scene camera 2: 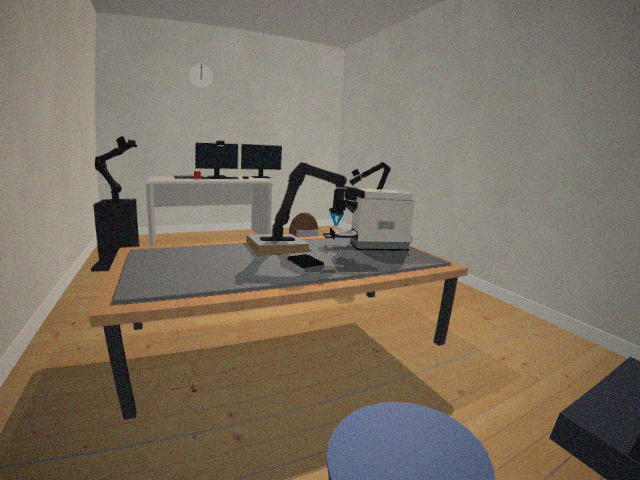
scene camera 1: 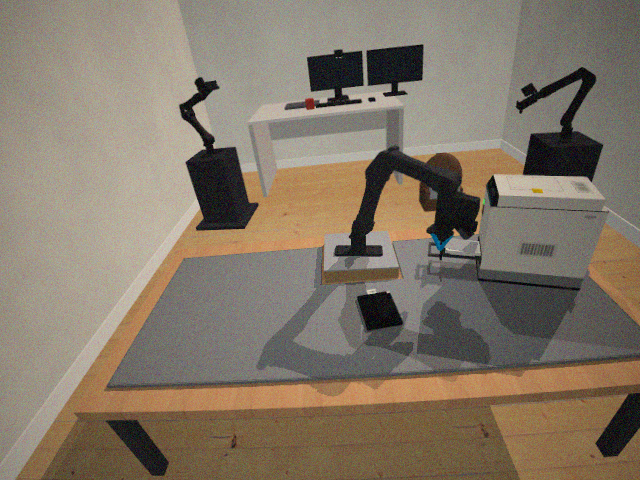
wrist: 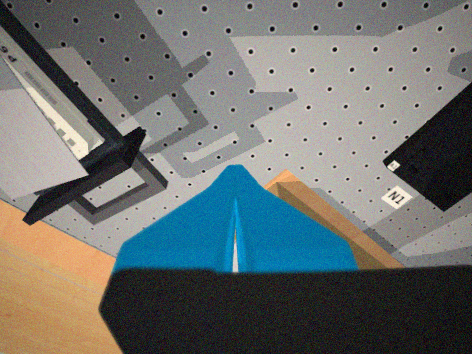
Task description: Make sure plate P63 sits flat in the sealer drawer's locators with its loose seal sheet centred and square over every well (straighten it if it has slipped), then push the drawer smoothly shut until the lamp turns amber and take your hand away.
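Seen in the pictures: gripper, between the fingertips: (scene camera 2: 335, 225) (scene camera 1: 439, 250) (wrist: 235, 177); arm's base, origin of its link: (scene camera 2: 277, 239) (scene camera 1: 358, 251).
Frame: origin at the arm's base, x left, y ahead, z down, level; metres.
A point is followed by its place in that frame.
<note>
The white sealer (scene camera 1: 542, 232) {x 0.619, y 0.186, z -0.185 m} (scene camera 2: 382, 214) {x 0.587, y 0.179, z -0.180 m} stands at the right, its black drawer (scene camera 2: 342, 236) {x 0.374, y 0.098, z -0.032 m} (wrist: 65, 77) {x 0.382, y 0.099, z -0.034 m} pulled out; a small green light (scene camera 1: 483, 202) {x 0.482, y -0.010, z -0.204 m} shows at its edge. Plate P63 (wrist: 47, 95) {x 0.382, y 0.090, z -0.048 m} lies in the drawer; whether it sits fully flat is unclear. The pale seal sheet (wrist: 30, 135) {x 0.376, y 0.059, z -0.053 m} lies askew on it: its edge slants away from the plate's edge, baring a wedge of the plate, and one corner overlaps the drawer's front bar. My gripper (scene camera 1: 440, 249) {x 0.296, y 0.170, z -0.114 m} (scene camera 2: 336, 223) {x 0.296, y 0.170, z -0.114 m} (wrist: 235, 177) {x 0.296, y 0.170, z -0.114 m} is shut and empty, pointing down above the drawer's outer end in the scene views, apart from the sheet.
A black tray (scene camera 1: 379, 311) {x 0.079, y 0.328, z 0.029 m} (scene camera 2: 306, 260) {x 0.080, y 0.327, z 0.029 m} (wrist: 435, 145) {x 0.107, y 0.272, z 0.029 m} lies on the grey mat (scene camera 1: 222, 320) {x -0.489, y 0.368, z 0.041 m}, beside an N1 label (wrist: 397, 197) {x 0.052, y 0.211, z 0.041 m}. My arm's base block (scene camera 1: 361, 273) {x 0.013, y 0.127, z 0.019 m} (scene camera 2: 279, 248) {x -0.016, y 0.130, z 0.017 m} (wrist: 330, 220) {x 0.061, y 0.122, z 0.051 m} stands left of the drawer. The table's back edge runs beyond the drawer.
</note>
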